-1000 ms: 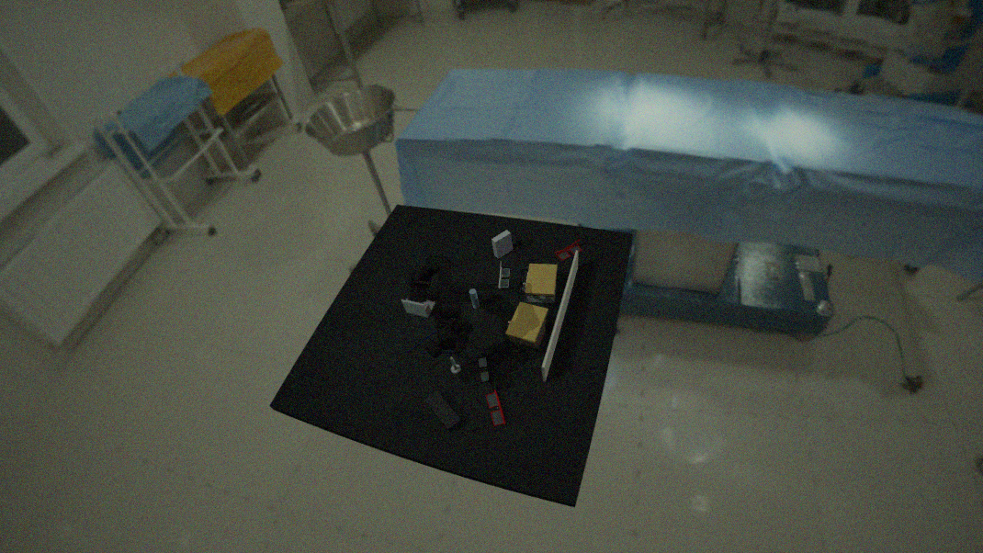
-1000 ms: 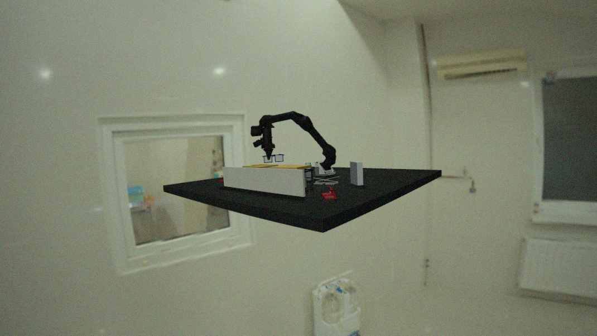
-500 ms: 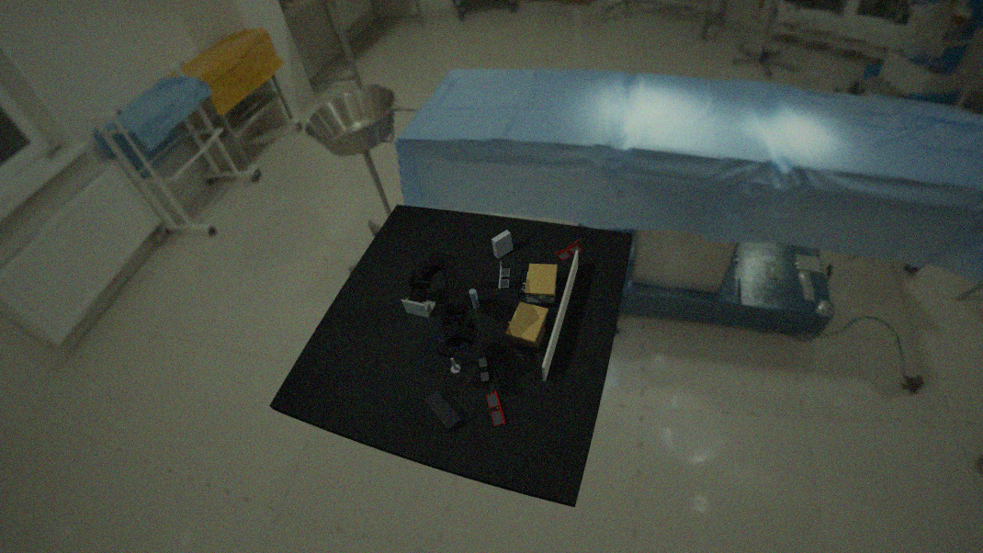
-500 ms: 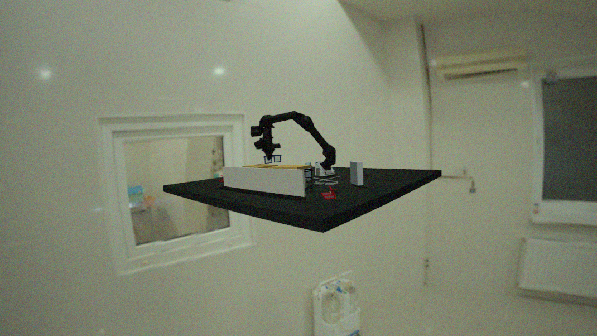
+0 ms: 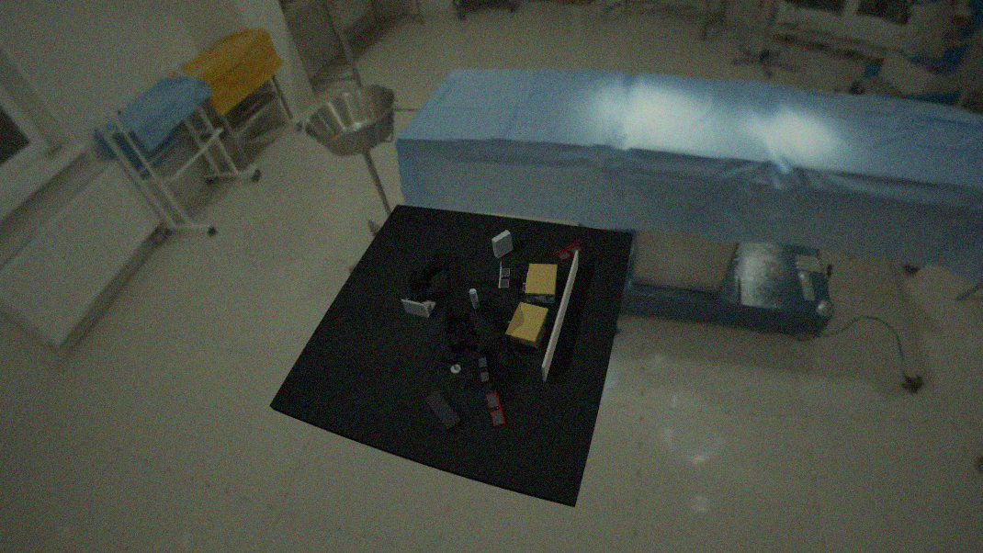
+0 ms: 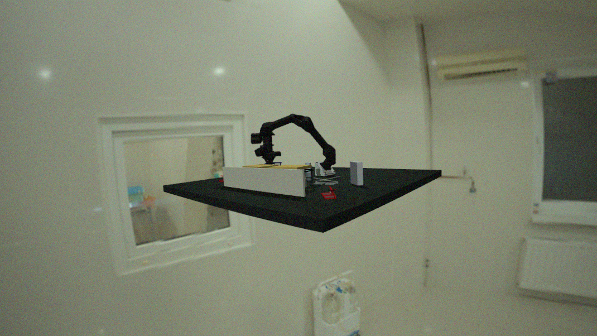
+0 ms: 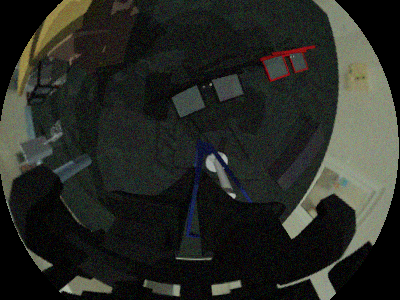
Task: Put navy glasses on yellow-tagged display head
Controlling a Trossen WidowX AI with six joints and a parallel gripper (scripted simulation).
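My gripper tip is 4 cm to the left of the small stand, 4 cm above it and 2 cm past it. From my gripper tip the other things lie so: long white panel 33 cm ahead, 29 cm to the left, 1 cm below; white block 61 cm to the left, 3 cm behind, 1 cm below; dark case 23 cm to the right, 5 cm below.
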